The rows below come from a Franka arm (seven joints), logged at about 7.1 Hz.
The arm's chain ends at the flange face. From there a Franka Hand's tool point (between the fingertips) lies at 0.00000 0.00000 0.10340 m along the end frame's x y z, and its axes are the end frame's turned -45 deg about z.
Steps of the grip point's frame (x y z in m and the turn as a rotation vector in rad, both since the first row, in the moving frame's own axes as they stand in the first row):
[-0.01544 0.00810 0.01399 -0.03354 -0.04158 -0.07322]
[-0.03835 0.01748 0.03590 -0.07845 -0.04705 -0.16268]
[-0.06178 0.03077 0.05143 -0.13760 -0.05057 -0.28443]
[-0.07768 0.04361 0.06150 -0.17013 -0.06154 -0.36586]
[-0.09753 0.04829 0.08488 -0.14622 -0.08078 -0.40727]
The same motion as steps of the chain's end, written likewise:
[-0.00480 0.01114 0.01414 -0.05312 -0.00569 -0.07322]
[-0.01778 0.03054 0.03633 -0.08874 0.02220 -0.16268]
[-0.03012 0.05282 0.05253 -0.13306 0.06154 -0.28443]
[-0.03487 0.07073 0.06317 -0.16382 0.07678 -0.36586]
[-0.04278 0.08800 0.08630 -0.16051 0.04627 -0.40727]

